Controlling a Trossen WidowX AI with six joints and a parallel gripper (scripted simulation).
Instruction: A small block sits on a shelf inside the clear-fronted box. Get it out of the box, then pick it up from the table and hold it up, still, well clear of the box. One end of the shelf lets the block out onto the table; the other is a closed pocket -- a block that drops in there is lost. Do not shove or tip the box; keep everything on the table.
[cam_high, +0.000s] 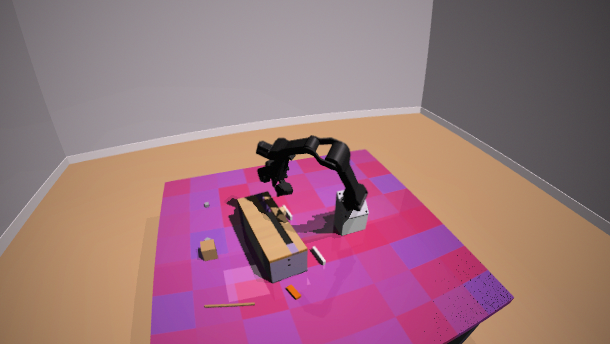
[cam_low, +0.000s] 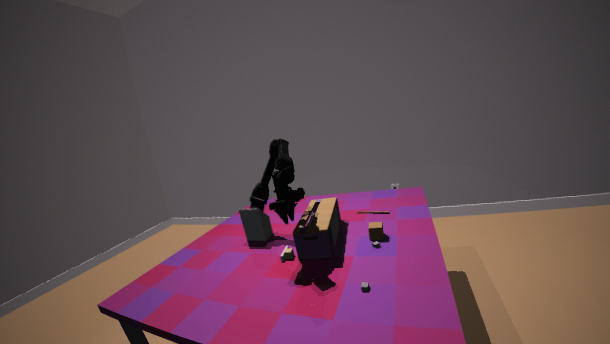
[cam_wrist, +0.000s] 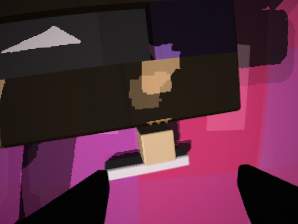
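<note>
Right now my gripper tip is 30 mm past the small tan block, 20 mm to the left of it and 140 mm above it. The rest, counted from my gripper tip: thin stick 340 mm ahead, 370 mm to the left, 150 mm below; orange piece 110 mm ahead, 410 mm to the left, 150 mm below.
</note>
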